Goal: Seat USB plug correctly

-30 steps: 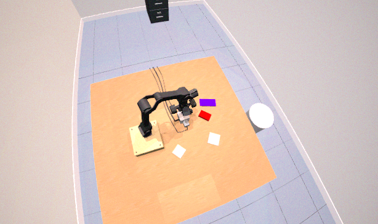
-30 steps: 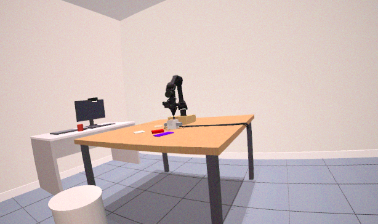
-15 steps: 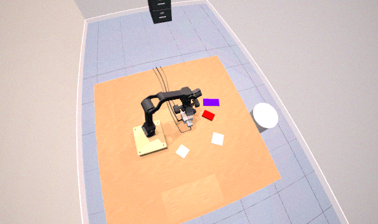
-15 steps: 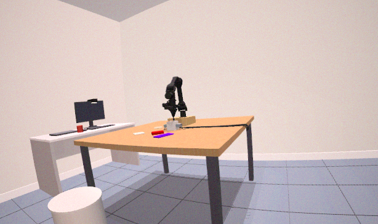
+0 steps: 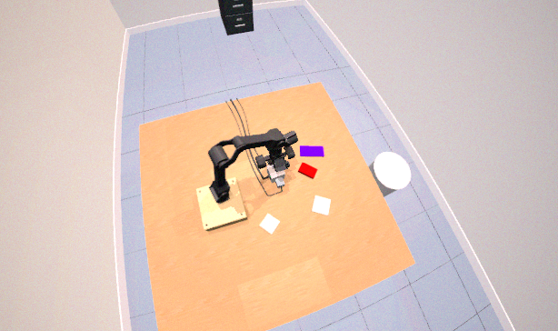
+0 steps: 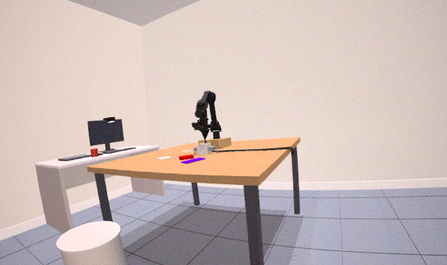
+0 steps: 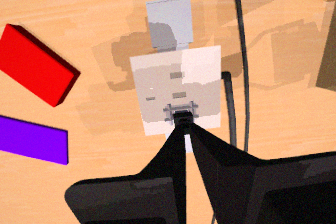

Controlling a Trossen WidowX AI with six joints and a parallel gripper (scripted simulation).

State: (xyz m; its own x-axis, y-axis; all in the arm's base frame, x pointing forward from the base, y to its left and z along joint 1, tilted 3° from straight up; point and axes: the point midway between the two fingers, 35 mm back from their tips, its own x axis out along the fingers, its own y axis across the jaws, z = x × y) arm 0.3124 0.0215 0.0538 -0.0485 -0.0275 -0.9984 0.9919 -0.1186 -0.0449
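The dark USB plug is 20 mm below my gripper tip. Round my gripper tip: metal socket: 40 mm below; then purple block: 260 mm ahead, 110 mm below, 20 mm to the left; then red block: 170 mm ahead, 100 mm below, 80 mm to the right.
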